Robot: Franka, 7 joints.
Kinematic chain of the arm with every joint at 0, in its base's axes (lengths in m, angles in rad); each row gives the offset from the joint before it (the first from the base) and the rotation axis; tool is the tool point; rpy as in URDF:
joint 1: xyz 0 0 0.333 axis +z
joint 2: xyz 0 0 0 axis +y
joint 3: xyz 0 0 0.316 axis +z
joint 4: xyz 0.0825 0 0 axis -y
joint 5: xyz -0.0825 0 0.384 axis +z
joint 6: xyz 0 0 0 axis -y
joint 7: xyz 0.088 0 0 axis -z
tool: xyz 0 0 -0.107 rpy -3.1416 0 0
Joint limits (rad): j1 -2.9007..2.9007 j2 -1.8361..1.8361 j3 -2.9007..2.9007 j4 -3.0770..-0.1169 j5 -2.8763..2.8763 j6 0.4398..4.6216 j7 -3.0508..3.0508
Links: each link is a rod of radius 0.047 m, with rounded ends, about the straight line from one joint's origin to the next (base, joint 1, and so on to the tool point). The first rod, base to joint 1, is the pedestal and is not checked.
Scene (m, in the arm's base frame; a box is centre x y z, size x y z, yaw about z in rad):
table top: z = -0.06
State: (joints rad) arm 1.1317 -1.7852 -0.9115 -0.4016 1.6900 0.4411 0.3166
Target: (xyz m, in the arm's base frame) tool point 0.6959 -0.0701 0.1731
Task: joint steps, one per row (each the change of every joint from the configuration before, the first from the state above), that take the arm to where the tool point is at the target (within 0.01 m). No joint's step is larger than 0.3 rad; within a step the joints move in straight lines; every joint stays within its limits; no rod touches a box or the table.
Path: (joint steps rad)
1: 0.2626 -0.0102 -0.2050 -0.1198 -0.0197 0.1022 0.0000
2: 0.2626 -0.0102 -0.2051 -0.1199 -0.0196 0.1022 0.0000
3: 0.2626 -0.0101 -0.2050 -0.1198 -0.0197 0.1023 0.0000
4: 0.2626 -0.0102 -0.2051 -0.1199 -0.0197 0.1022 0.0000
5: 0.2626 -0.0102 -0.2050 -0.1198 -0.0196 0.1022 0.0000

